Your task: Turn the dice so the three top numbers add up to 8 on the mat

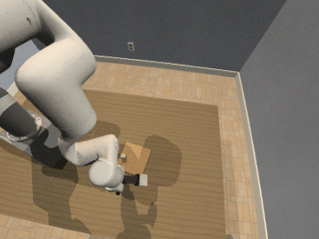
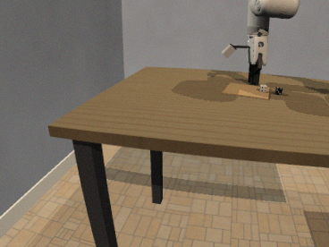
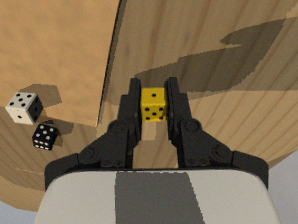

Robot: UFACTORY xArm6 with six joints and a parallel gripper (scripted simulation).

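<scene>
Right now the yellow die is 1 cm below my hand and 1 cm behind it. Also, from my hand: black die 10 cm to the left, 9 cm behind, 1 cm below; then tan mat 11 cm to the left, 2 cm below, 1 cm ahead; then white die 10 cm to the left, 4 cm behind, 1 cm below.
</scene>
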